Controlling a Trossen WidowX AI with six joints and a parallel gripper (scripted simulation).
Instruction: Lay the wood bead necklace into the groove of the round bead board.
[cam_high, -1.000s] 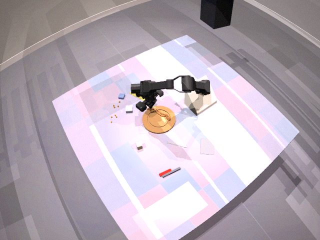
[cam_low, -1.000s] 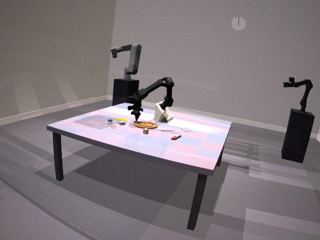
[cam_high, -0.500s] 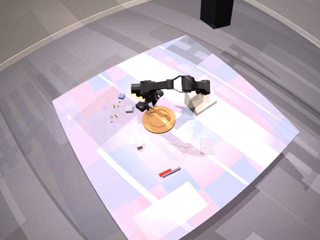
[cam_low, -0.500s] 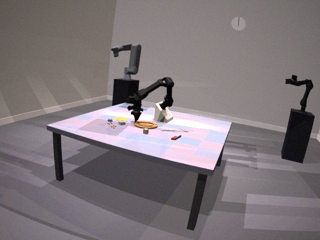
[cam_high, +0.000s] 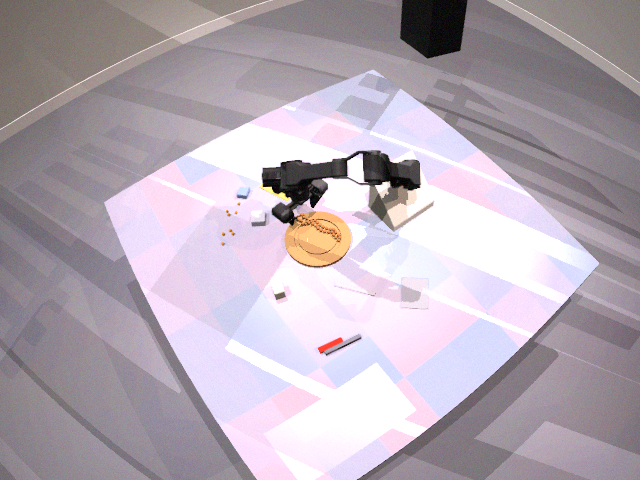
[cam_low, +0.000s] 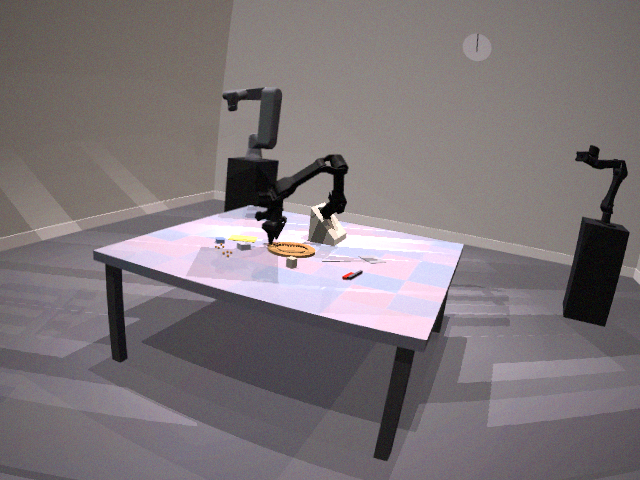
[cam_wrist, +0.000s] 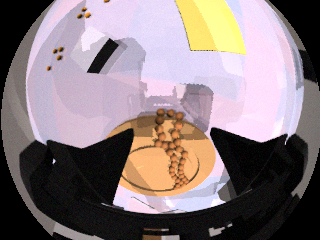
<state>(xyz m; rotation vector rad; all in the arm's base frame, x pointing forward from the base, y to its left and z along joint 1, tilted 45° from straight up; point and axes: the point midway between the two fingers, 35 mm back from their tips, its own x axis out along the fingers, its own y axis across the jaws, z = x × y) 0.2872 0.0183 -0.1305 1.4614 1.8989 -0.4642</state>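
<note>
My gripper tip is 10 mm past the round bead board, 90 mm to the right of it and 10 mm above it. Also, from my gripper tip: white block (120 mm ahead, 70 mm to the right, 10 mm below); blue block (120 mm ahead, 200 mm to the right, 10 mm below); yellow sheet (170 mm to the right, 20 mm below).
</note>
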